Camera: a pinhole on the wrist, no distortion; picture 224 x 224 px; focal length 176.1 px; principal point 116.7 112.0 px. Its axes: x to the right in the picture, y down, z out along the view. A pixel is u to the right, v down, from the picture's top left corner.
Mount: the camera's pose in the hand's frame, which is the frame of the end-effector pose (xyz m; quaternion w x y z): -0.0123 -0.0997 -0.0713 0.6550 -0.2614 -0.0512 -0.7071
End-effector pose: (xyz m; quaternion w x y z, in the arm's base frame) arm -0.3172 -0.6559 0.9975 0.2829 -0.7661 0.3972 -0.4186
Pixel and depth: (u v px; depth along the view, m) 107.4 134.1 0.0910
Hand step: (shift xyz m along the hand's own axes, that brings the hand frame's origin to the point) 0.0261 -0.0592 0.0016
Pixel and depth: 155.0 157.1 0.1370
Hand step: 0.0624 -0.0745 0.0498
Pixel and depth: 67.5 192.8 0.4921
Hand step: 0.3525 0.1973 0.2299
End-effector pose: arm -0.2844 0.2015 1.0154 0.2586 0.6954 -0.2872 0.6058
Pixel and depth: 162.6 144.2 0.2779
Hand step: 0.1198 -0.0565 0.1851
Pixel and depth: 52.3 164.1 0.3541
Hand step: 0.1954 0.1494 0.1477
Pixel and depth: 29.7 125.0 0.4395
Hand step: 0.1528 0.2735 0.2022
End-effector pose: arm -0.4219 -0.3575 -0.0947 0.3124 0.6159 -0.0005 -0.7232
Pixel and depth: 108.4 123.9 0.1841
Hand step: 0.0553 -0.0172 0.0795
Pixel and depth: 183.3 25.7 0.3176
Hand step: -0.0652 -0.0547 0.2957
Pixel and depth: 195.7 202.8 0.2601
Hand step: 0.1936 -0.1151 0.1666
